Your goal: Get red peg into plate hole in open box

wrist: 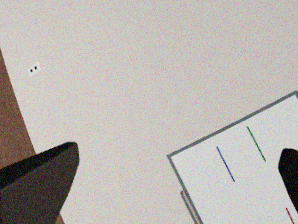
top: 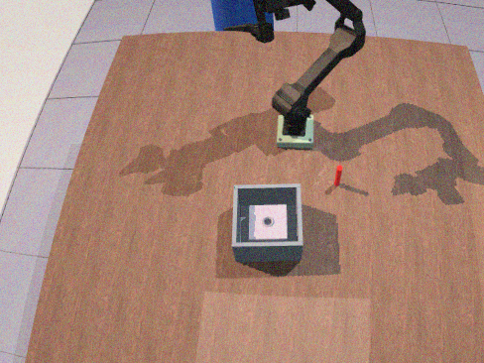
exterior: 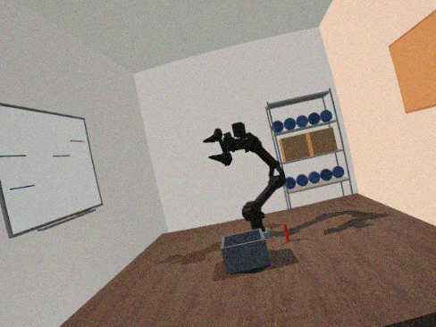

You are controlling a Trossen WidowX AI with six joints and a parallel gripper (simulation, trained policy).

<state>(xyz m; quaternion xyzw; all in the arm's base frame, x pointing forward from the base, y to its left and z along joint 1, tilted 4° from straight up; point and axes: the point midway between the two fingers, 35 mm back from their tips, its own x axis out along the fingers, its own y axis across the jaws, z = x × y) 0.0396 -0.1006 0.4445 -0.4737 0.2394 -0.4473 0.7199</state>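
Now: gripper tip 420 mm above the red peg, 290 mm to the right of it and 120 mm short of it. Round my gripper tip: grey box (440 mm below, 280 mm ahead, 120 mm to the left); pale plate (420 mm below, 280 mm ahead, 120 mm to the left).
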